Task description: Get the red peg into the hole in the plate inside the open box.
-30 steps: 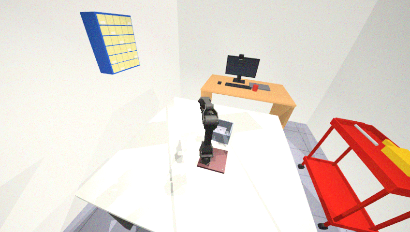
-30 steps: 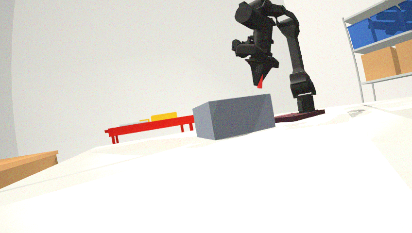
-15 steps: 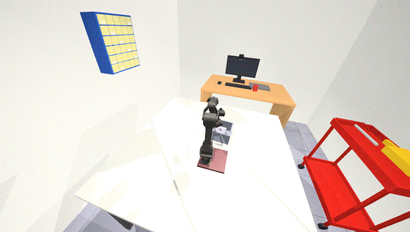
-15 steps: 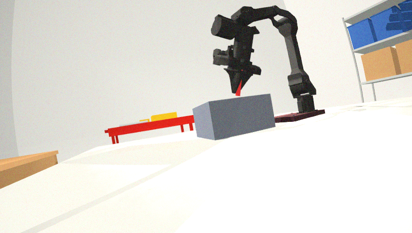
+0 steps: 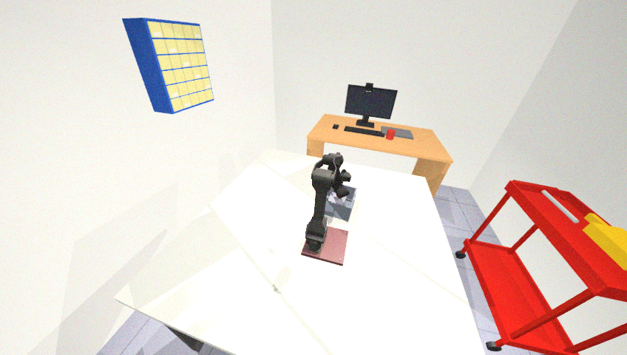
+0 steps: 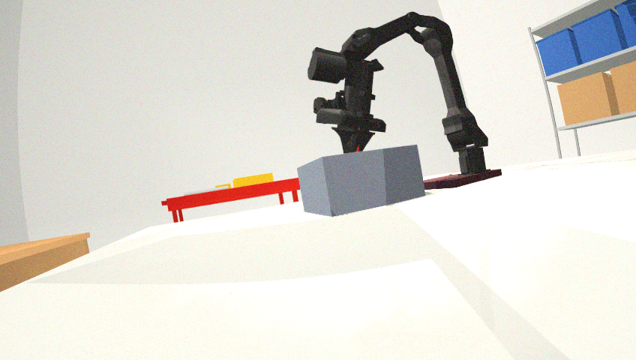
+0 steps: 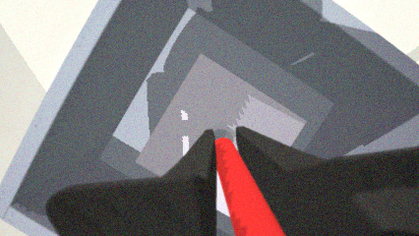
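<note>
Now: the red peg 3 cm above my gripper tip, 1 cm to the left of it and 1 cm behind it. Also, from my gripper tip: plate: 4 cm below, 1 cm to the left, 1 cm behind; then grey box: 6 cm below, 1 cm to the left, 1 cm behind.
</note>
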